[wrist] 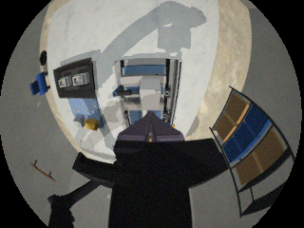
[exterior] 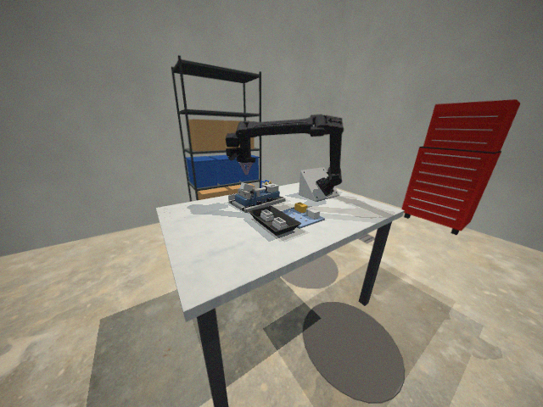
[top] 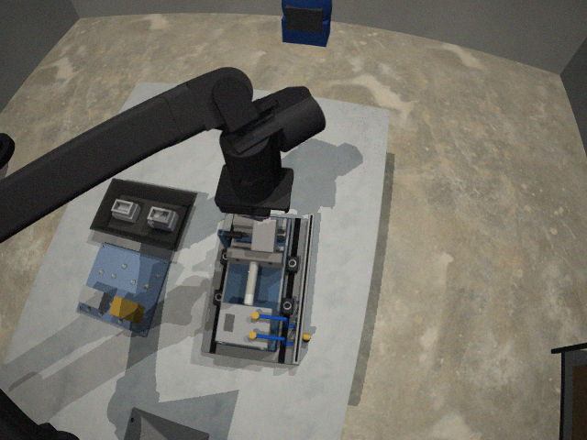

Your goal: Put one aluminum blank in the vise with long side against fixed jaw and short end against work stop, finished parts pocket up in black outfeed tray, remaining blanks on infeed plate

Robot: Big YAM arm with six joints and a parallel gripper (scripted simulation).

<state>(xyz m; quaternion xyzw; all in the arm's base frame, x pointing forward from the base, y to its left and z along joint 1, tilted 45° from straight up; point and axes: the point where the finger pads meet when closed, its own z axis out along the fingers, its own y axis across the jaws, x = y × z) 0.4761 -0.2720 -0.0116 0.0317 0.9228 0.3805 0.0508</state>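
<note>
The gray aluminum blank lies 8 cm below my hand. From my hand the other things lie so: blue vise 7 cm behind, 2 cm to the left, 15 cm below; then pale rod 9 cm behind, 2 cm to the left, 11 cm below; then brass blank 16 cm behind, 28 cm to the left, 16 cm below.
</note>
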